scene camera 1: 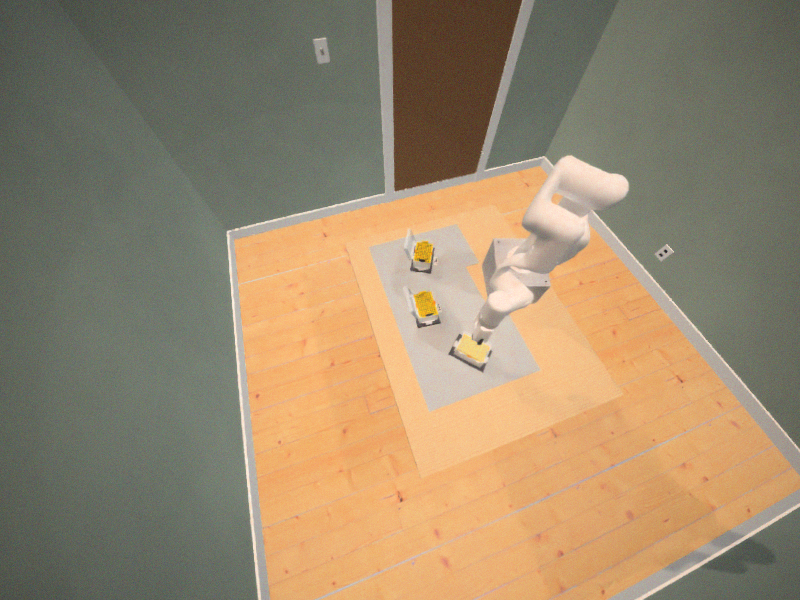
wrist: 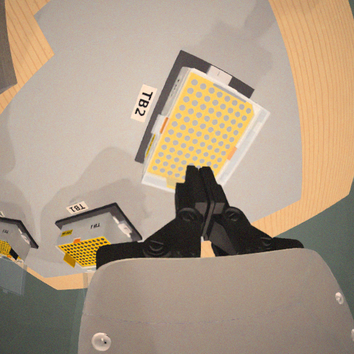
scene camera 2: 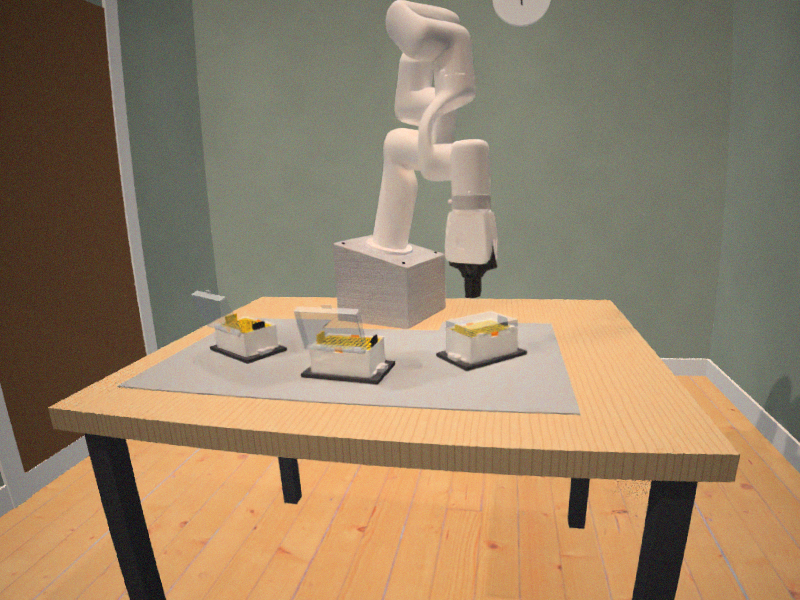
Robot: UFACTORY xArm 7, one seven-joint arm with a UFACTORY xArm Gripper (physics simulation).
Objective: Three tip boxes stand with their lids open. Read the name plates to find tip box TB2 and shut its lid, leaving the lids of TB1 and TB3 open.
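Pixels of known places: gripper, fingertip midpoint: (scene camera 1: 475, 338) (scene camera 2: 472, 297); arm's base, link origin: (scene camera 2: 388, 248).
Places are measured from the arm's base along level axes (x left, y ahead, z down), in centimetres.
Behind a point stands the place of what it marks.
Note:
Tip box TB2 (scene camera 1: 473, 349) @(x 30.8, y 29.8, z 10.4 cm) (scene camera 2: 481, 342) @(x 30.6, y 34.5, z 13.4 cm) (wrist: 200, 120) has its clear lid down over the yellow tip rack; its name plate (wrist: 144, 103) reads TB2. The middle box, TB1 (scene camera 1: 425, 304) (scene camera 2: 345, 359) @(x 7.6, y 47.3, z 14.1 cm) (wrist: 85, 247), has its lid (scene camera 1: 409, 301) @(x 7.8, y 51.0, z 3.7 cm) (scene camera 2: 301, 330) @(x 0.9, y 50.7, z 7.9 cm) standing open. The third box (scene camera 1: 423, 253) (scene camera 2: 245, 340) @(x -17.6, y 42.8, z 13.6 cm) (wrist: 7, 245), at the far end, also has its lid (scene camera 1: 409, 244) @(x -24.9, y 43.4, z 8.5 cm) (scene camera 2: 208, 297) @(x -24.0, y 45.3, z 4.0 cm) open; its name plate is too cut off to read in the wrist view. My gripper (scene camera 1: 479, 341) @(x 28.0, y 29.0, z 5.7 cm) (scene camera 2: 473, 294) @(x 28.0, y 29.0, z 5.7 cm) (wrist: 194, 182) is shut and empty, above TB2 near one end of its lid.
The boxes stand on black bases on a grey mat (scene camera 1: 445, 387) @(x 41.5, y 43.4, z 18.1 cm) (scene camera 2: 516, 397) @(x 38.8, y 48.2, z 18.1 cm) (wrist: 90, 45). The mat lies on a wooden table (scene camera 1: 452, 445) @(x 62.3, y 46.7, z 18.4 cm) (scene camera 2: 646, 413) @(x 59.4, y 49.8, z 18.4 cm) (wrist: 325, 100). The arm's grey pedestal (scene camera 1: 500, 258) @(x -2.6, y 8.6, z -0.3 cm) (scene camera 2: 387, 290) @(x 3.5, y 12.1, z 8.9 cm) stands behind the boxes in scene camera 2.

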